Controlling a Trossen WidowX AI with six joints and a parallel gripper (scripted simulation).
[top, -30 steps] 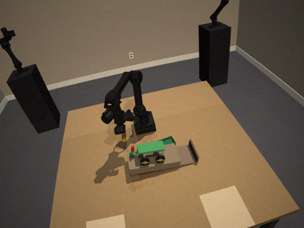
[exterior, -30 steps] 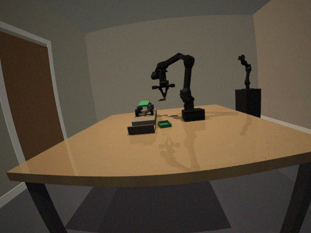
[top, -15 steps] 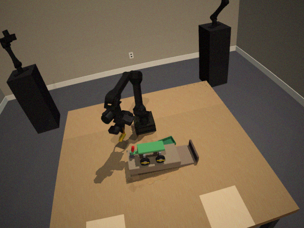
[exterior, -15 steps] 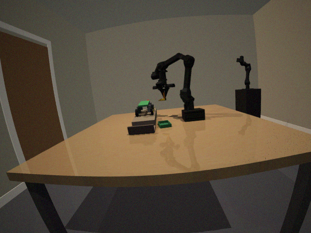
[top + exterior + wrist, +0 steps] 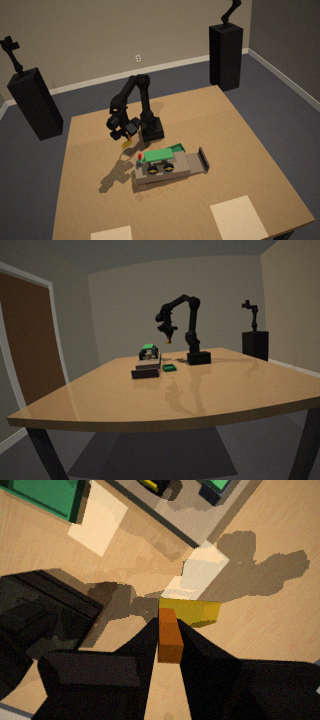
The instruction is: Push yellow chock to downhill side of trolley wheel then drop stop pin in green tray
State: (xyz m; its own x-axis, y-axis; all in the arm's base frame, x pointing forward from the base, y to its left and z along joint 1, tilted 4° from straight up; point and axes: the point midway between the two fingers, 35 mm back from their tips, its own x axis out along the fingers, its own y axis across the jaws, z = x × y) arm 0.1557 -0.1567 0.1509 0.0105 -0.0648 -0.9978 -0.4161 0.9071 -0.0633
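The yellow chock lies 20 mm to the right of my gripper tip, 10 mm below it and 10 mm ahead of it. Also, from my gripper tip: ramp: 170 mm ahead, 130 mm to the left, 130 mm below; trolley: 170 mm ahead, 120 mm to the left, 60 mm below; red-headed stop pin: 140 mm ahead, 40 mm below, 20 mm to the left.
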